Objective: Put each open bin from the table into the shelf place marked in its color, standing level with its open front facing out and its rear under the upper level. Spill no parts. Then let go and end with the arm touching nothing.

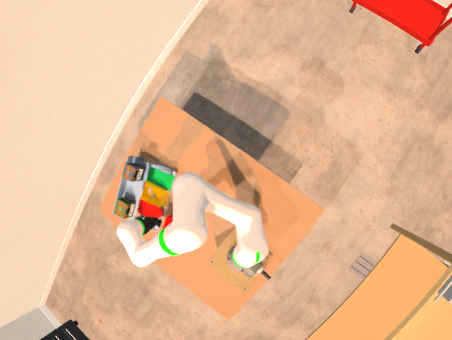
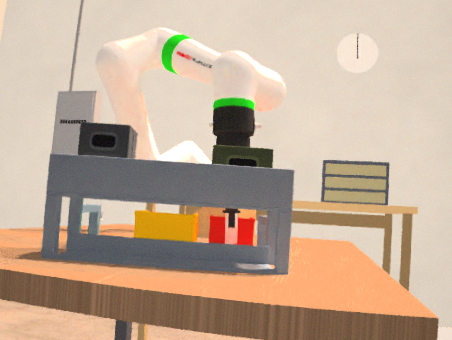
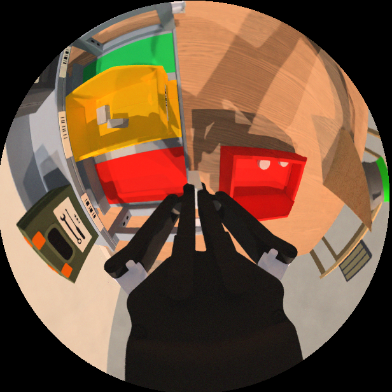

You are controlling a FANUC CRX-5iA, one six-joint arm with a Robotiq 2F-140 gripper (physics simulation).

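Where they show: gripper, fingertip midpoint: (image 1: 162, 218) (image 2: 231, 243); arm's base, link origin: (image 1: 240, 258).
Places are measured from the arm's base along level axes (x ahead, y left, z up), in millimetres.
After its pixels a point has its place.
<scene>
My gripper (image 1: 160, 226) @(x 492, y 196, z -96 mm) (image 2: 231, 237) @(x 492, y 196, z -96 mm) (image 3: 193, 178) is shut and empty, low between the shelf and the red bin. The red bin (image 1: 168, 220) @(x 450, y 165, z -76 mm) (image 2: 218, 230) @(x 457, y 154, z -72 mm) (image 3: 257, 202) stands on the table, apart from the shelf, with two round whitish parts inside. Whether a finger touches it, I cannot tell. The yellow bin (image 1: 155, 195) (image 2: 165, 226) (image 3: 140, 110) stands in the shelf's middle place, holding grey parts; its rear is at the upper level's edge. The red-marked place (image 1: 150, 209) @(x 594, y 219, z -109 mm) (image 3: 142, 175) and the green-marked place (image 1: 161, 178) @(x 657, y 13, z -109 mm) (image 3: 145, 55) lie on either side, with no bin.
The grey shelf (image 2: 170, 182) @(x 790, y 183, z 13 mm) carries an olive toolbox (image 1: 120, 208) @(x 682, y 257, z 82 mm) (image 2: 220, 155) @(x 733, y 241, z 64 mm) (image 3: 87, 235) and a dark grey toolbox (image 2: 107, 150) @(x 788, y 64, z 61 mm) on its upper level. The arm's base stands on a brown plate (image 1: 220, 265) @(x 56, y 73, z 69 mm) (image 3: 345, 175) on the table (image 1: 280, 200) @(x 45, y -358, z -116 mm) (image 2: 330, 280) @(x 740, y 424, z -116 mm).
</scene>
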